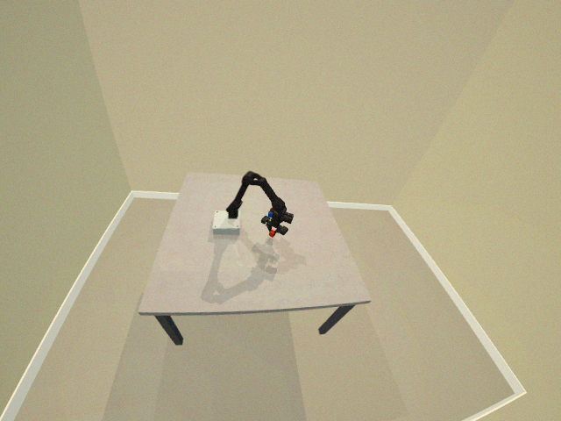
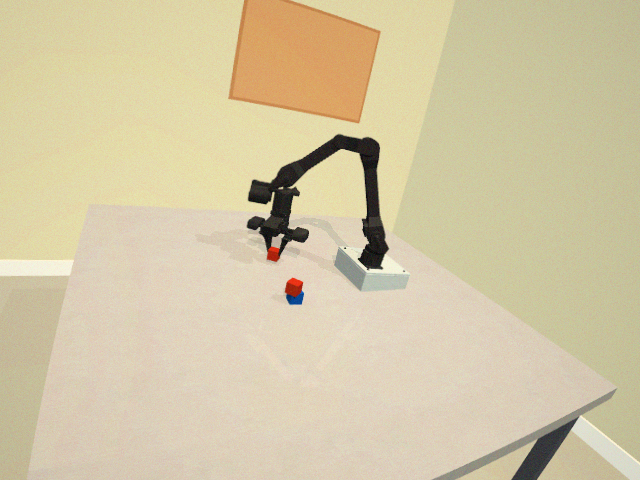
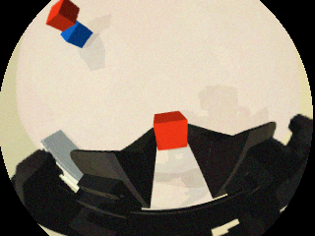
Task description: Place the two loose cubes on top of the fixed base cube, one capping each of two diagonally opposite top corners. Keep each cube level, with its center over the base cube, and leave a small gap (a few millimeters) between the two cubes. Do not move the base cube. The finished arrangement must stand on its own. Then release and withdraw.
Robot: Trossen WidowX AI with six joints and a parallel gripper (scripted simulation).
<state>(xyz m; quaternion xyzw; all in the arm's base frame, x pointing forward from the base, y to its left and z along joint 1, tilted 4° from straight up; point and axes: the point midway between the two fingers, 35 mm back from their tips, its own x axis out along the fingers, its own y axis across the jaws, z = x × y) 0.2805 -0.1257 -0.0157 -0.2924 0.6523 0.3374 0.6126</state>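
My gripper tip is 1 cm short of the blue cube, 22 cm to the right of it and 2 cm above it.
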